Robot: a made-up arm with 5 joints.
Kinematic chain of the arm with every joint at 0, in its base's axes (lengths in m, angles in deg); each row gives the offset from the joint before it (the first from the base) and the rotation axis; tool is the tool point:
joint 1: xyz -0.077 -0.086 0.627 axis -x
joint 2: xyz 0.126 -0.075 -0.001 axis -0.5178 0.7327 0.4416
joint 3: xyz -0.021 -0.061 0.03 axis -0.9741 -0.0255 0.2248
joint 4: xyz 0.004 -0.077 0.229 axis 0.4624 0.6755 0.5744
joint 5: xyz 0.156 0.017 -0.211 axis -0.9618 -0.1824 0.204
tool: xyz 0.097 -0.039 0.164
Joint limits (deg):
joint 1: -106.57..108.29
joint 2: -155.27..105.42
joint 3: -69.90..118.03
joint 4: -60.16..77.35
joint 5: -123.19..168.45
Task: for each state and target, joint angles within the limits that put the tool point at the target. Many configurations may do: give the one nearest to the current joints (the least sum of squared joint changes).
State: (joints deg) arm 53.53 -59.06 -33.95 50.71 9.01
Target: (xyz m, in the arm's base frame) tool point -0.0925 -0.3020 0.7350
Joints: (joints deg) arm 22.36 -89.43 -48.31 60.59 14.56
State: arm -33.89 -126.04 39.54 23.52 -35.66
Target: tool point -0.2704 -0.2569 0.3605
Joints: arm -36.57 -129.02 44.11 -13.74 -34.81
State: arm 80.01 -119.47 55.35 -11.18 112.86
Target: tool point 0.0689 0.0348 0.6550
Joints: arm 75.30 -106.95 20.68 28.90 114.31
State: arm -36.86 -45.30 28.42 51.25 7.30
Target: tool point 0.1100 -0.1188 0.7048
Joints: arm -28.90 -33.40 44.22 61.69 17.04
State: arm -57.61 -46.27 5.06 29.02 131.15
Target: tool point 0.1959 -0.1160 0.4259
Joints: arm -54.36 -42.20 42.15 3.73 168.45
